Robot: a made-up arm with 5 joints.
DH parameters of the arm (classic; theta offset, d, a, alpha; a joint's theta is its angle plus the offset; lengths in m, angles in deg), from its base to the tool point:
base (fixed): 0 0 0.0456 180
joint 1: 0 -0.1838 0.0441 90
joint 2: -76.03 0 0.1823 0
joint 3: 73.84 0 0.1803 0
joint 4: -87.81 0.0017 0 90
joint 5: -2.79 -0.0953 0 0
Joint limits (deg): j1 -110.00..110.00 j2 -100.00..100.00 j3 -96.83..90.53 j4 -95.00..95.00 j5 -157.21..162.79
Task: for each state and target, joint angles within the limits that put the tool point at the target. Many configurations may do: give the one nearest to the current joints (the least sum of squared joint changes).
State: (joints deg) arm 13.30 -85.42 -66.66 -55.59 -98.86
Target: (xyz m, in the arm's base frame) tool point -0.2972 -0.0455 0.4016
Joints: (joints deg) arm -7.84 -75.22 -61.27 -36.83 -98.86
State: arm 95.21 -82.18 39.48 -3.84 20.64
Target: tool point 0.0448 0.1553 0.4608
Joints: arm 89.08 -100.00 19.89 -35.82 20.64
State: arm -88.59 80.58 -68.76 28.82 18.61
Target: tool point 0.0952 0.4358 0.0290
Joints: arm -83.28 79.07 -57.53 42.07 18.61
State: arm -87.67 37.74 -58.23 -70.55 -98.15
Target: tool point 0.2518 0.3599 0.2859
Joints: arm -59.96 60.95 -46.33 -93.37 -98.15
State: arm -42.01 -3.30 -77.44 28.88 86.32
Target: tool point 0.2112 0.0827 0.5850
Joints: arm -26.01 -8.41 -67.04 48.19 86.32
